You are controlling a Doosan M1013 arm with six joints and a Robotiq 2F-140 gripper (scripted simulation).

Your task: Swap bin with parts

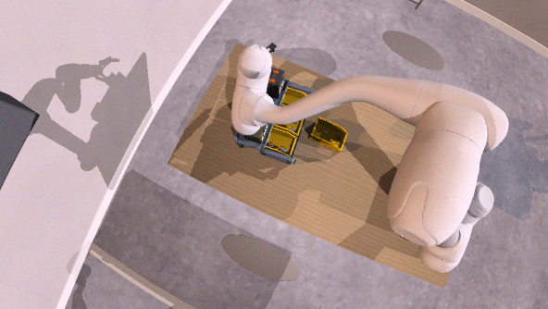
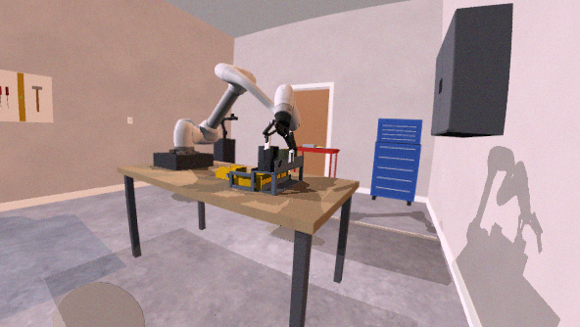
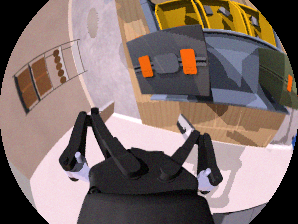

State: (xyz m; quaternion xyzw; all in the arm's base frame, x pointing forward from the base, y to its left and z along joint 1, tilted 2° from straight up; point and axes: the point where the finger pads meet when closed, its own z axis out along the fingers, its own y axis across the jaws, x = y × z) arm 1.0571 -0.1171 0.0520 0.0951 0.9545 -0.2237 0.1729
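Right now the dark box is 11 cm behind my hand, 5 cm to the left of it and 3 cm below it.
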